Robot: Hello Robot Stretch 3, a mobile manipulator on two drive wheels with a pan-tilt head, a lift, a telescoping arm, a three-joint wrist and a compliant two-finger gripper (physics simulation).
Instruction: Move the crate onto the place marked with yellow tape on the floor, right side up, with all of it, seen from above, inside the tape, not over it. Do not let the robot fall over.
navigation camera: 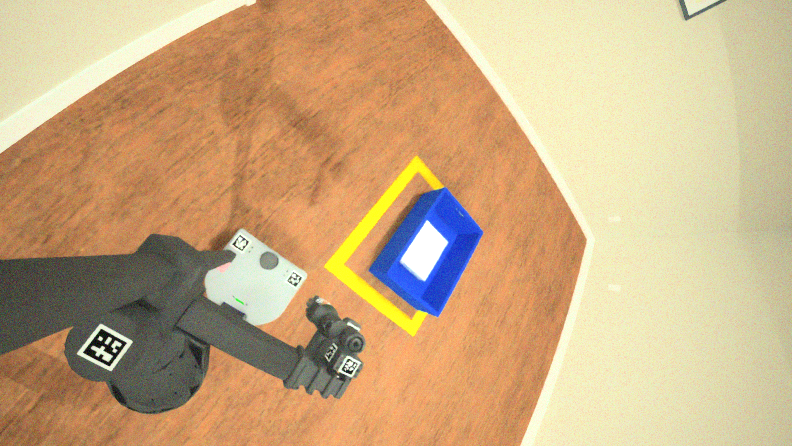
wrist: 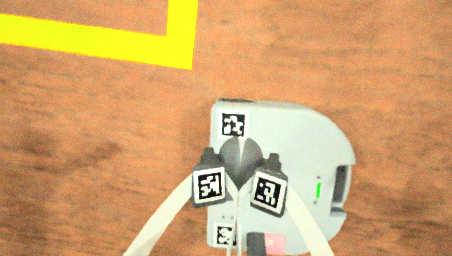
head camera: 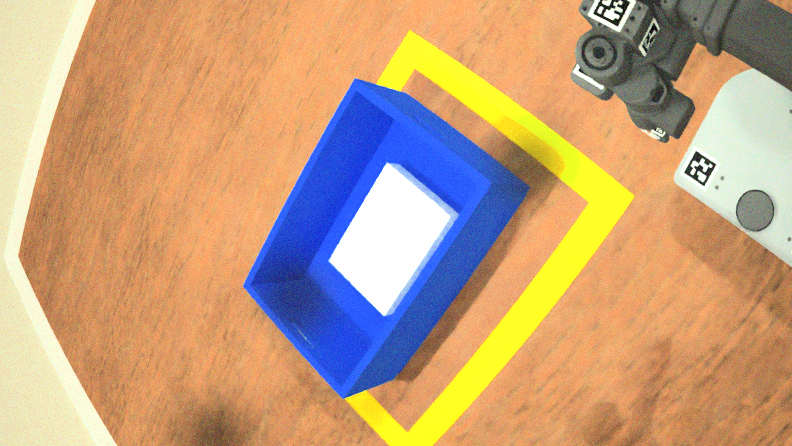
Labels:
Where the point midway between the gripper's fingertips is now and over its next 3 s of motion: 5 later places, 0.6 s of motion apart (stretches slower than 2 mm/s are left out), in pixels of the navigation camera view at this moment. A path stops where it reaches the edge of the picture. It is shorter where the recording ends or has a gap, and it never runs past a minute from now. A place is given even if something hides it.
The gripper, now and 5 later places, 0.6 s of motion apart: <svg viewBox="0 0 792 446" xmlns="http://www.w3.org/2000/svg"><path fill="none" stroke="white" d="M312 302L333 311L342 278L276 267L218 300L210 312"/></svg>

